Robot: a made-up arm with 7 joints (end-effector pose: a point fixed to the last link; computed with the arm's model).
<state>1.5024 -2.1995 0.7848 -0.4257 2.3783 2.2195 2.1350</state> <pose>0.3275 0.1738 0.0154 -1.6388 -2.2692 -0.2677</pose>
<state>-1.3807 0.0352 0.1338 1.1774 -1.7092 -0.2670 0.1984</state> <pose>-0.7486 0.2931 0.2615 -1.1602 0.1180 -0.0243</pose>
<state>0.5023 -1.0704 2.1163 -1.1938 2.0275 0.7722 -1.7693</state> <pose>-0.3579 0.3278 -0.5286 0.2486 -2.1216 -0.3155</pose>
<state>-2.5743 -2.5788 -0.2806 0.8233 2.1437 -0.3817 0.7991</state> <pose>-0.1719 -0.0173 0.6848 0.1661 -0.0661 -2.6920</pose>
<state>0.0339 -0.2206 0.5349 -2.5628 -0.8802 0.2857 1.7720</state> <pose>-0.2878 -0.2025 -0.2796 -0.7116 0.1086 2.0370</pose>
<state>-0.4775 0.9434 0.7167 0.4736 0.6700 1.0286 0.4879</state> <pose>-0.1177 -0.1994 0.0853 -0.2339 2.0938 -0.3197</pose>
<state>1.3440 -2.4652 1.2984 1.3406 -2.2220 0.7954 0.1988</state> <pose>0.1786 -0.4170 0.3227 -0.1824 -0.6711 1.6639</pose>
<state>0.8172 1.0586 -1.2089 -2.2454 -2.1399 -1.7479 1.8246</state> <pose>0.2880 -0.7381 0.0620 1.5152 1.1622 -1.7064</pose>
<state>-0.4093 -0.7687 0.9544 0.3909 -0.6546 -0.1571 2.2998</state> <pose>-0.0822 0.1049 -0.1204 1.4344 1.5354 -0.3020</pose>
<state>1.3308 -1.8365 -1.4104 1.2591 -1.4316 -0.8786 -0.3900</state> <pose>0.6357 0.4129 -0.4707 -1.6513 0.4739 -1.0912</pose>
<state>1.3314 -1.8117 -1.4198 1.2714 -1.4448 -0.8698 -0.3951</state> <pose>0.6253 0.3991 -0.4922 -1.6988 0.4687 -1.0847</pose>
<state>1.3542 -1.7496 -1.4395 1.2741 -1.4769 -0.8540 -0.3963</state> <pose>0.6136 0.3691 -0.5240 -1.7876 0.4241 -1.0817</pose>
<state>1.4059 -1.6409 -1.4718 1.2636 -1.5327 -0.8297 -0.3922</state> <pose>0.6049 0.3103 -0.5639 -1.9280 0.3319 -1.0880</pose>
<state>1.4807 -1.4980 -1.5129 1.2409 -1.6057 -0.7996 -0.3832</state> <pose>0.6057 0.2175 -0.5985 -2.1058 0.2097 -1.1097</pose>
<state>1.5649 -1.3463 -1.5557 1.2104 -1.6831 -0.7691 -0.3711</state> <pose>0.6168 0.1027 -0.6122 -2.2918 0.0878 -1.1459</pose>
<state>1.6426 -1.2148 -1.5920 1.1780 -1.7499 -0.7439 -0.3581</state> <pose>0.6324 -0.0057 -0.6017 -2.4504 -0.0085 -1.1888</pose>
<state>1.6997 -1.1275 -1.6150 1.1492 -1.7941 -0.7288 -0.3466</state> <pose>0.6465 -0.0791 -0.5807 -2.5509 -0.0702 -1.2255</pose>
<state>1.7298 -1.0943 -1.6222 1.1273 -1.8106 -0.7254 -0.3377</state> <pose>0.6581 -0.1044 -0.5650 -2.5793 -0.1031 -1.2479</pose>
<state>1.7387 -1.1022 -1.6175 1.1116 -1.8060 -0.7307 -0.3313</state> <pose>0.6682 -0.0925 -0.5582 -2.5530 -0.1180 -1.2573</pose>
